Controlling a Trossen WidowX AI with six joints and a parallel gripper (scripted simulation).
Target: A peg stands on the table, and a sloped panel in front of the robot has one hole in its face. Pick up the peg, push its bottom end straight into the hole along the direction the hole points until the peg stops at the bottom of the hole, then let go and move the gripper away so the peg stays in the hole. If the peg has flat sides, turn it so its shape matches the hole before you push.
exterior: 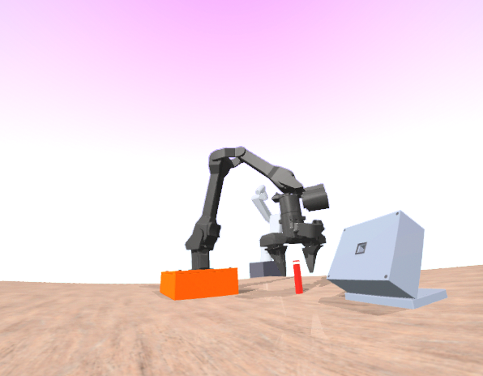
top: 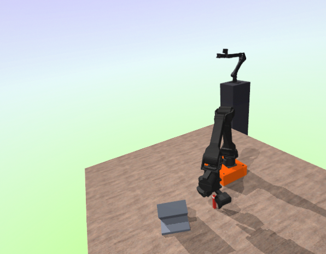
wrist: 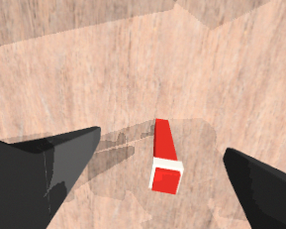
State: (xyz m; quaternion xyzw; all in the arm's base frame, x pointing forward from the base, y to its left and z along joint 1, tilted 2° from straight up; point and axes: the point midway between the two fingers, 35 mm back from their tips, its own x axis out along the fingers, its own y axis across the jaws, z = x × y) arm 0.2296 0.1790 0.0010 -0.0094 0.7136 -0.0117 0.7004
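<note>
Now: gripper tip 1 cm below the red square peg. From my gripper tip the other things lie so: sloped grey panel 21 cm ahead, 3 cm above, 2 cm to the right.
</note>
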